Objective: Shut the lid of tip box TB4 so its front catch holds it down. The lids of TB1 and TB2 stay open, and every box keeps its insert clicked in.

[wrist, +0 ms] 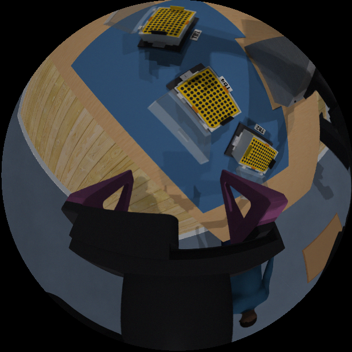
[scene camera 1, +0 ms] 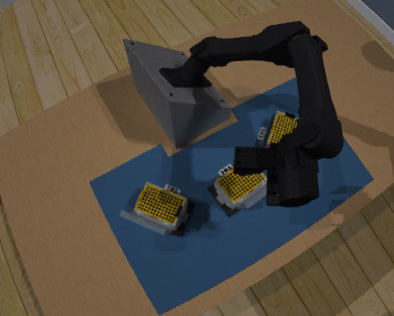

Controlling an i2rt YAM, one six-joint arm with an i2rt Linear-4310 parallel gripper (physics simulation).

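Frame: origin at the arm's base, x ahead, y left, z up, level; metres.
Where they show: gripper, fingertip midpoint: (scene camera 1: 277, 185); arm's base at its link origin: (scene camera 1: 186, 79).
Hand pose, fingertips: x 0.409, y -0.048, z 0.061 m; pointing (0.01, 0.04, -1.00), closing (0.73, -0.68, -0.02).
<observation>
Each offset is from my fingertips to the top centre of the thing. "pt": to the spot under its first point. Level surfaces: height alone.
Tip box TB4 @[0.100 m back, 0.005 m right, 0.133 m down] (scene camera 1: 239, 187) (wrist: 207, 97) stands on the blue mat with its yellow insert seated level. Its clear lid @[pt 0.018 m back, 0.044 m right, 0.065 m down] (scene camera 1: 254, 200) (wrist: 181, 126) is open, folded back along one long side. TB1 @[0.183 m back, 0.218 m right, 0.133 m down] (scene camera 1: 161, 203) (wrist: 168, 22) has its clear lid (scene camera 1: 143, 223) (wrist: 131, 17) open. TB2 @[0.131 m back, 0.198 m left, 0.133 m down] (scene camera 1: 283, 127) (wrist: 258, 155) is partly covered by the arm in the scene view; its clear lid (wrist: 250, 172) is open in the wrist view. My gripper (wrist: 176, 174) is open and empty, above the table on the TB4 and TB2 side. The arm mostly hides its fingers in the scene view.
The blue mat @[0.208 m down] (scene camera 1: 210, 255) (wrist: 120, 75) lies on the wooden table @[0.211 m down] (scene camera 1: 45, 175). A grey wedge-shaped base (scene camera 1: 155, 95) (wrist: 280, 65) stands beside the mat. The black arm (scene camera 1: 317, 90) reaches over TB2 and beside TB4. The table edge borders the mat's near side.
</observation>
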